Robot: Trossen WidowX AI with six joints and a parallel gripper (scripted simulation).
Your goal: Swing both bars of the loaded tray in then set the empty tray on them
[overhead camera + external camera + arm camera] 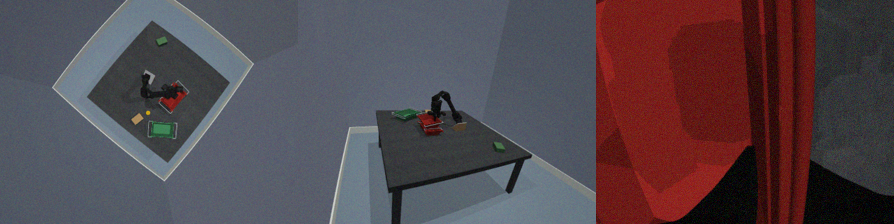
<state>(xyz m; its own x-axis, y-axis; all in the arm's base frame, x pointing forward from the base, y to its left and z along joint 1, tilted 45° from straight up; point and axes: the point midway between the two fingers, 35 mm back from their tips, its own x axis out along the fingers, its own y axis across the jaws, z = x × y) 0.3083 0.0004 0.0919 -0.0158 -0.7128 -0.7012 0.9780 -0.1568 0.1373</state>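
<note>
Now: the red tray 7 cm ahead of my gripper tip, 2 cm to the right of it and 2 cm above it. Also, from my gripper tip: green block 37 cm behind, 56 cm to the left, 8 cm below; tan block 17 cm behind, 42 cm to the right, 7 cm below; yellow piece 10 cm behind, 30 cm to the right, 9 cm below.
</note>
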